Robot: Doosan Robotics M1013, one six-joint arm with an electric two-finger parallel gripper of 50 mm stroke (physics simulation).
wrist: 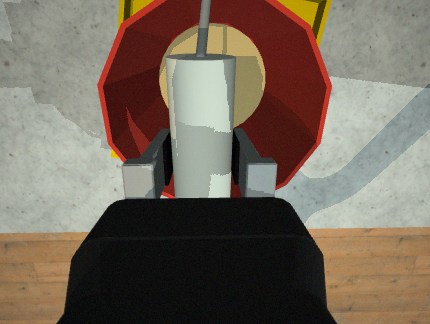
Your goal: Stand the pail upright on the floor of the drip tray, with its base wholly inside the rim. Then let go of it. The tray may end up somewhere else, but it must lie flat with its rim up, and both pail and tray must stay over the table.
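Places are measured from the arm's base along level axes (x left, y up, z ahead), in metres.
Where they show: gripper, fingertip midpoint: (202, 146).
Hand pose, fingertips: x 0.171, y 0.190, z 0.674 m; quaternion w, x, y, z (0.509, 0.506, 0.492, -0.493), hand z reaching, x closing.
Note:
Things, the pixels of their top centre, and the offset from my fingertips. "pt": a spot on its surface instead. Level surfaces: height alone.
- red pail, surface spot: (290, 90) pt dx -0.022, dy -0.127, dz -0.090 m
- yellow drip tray, surface spot: (324, 15) pt dx -0.105, dy -0.217, dz -0.155 m
- grey speckled table top, surface height: dy -0.248 m
The red pail (290, 90) is seen from above in the wrist view, with its mouth towards the camera and its tan round base showing inside. A thin grey wire leads to its pale cylindrical handle grip (201, 95). My gripper (202, 146) is shut on this grip, one finger on each side. The yellow drip tray (324, 15) lies beyond the pail, which hides most of it. Its corners show at the upper left and upper right, and a small yellow piece shows at the lower left. Whether the pail's base touches the tray floor is hidden.
The grey speckled table top (50, 165) surrounds the pail and tray. Its straight near edge runs across the lower part of the view, with brown wooden planks (40, 265) beyond it. A bent shadow lies on the table at the right.

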